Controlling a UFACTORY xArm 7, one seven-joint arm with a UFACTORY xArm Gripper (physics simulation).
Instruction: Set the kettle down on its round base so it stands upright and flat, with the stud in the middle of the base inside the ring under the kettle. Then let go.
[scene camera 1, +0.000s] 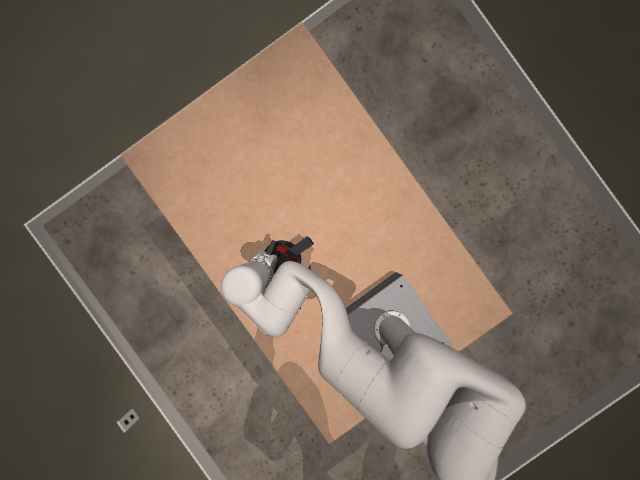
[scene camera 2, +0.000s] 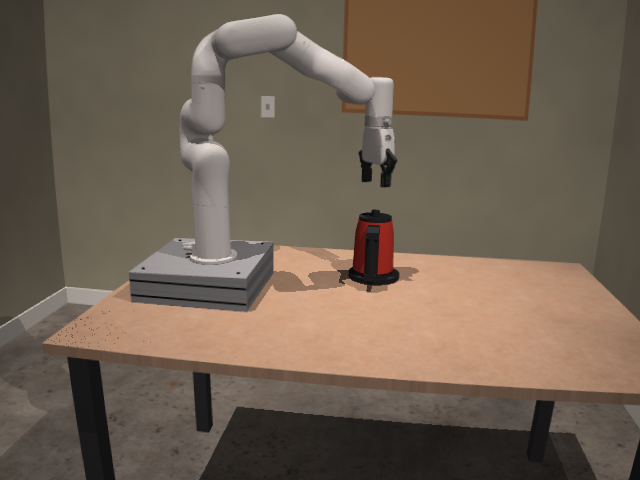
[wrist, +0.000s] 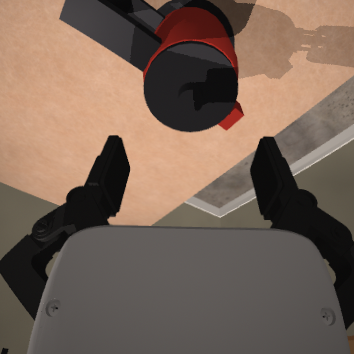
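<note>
The red kettle (scene camera 1: 282, 250) (scene camera 2: 383, 248) (wrist: 192, 30) with its black lid and black handle stands upright on its round black base (scene camera 2: 391, 276). In scene camera 2 its bottom sits level and centred on the base. The stud and the ring are hidden under the kettle. My gripper (scene camera 2: 376, 180) (wrist: 189, 151) is open and empty. It hangs above the kettle, with a gap between the fingertips and the knob on the lid. In the wrist view the lid shows beyond the fingertips, touching neither finger. In scene camera 1 the arm hides part of the kettle.
The wooden table (scene camera 1: 320, 155) (scene camera 2: 465, 320) carries the kettle, its base and the grey mounting block (scene camera 1: 413, 304) (scene camera 2: 191, 284) of the arm. The kettle's handle points toward scene camera 2. A wall stands behind the table.
</note>
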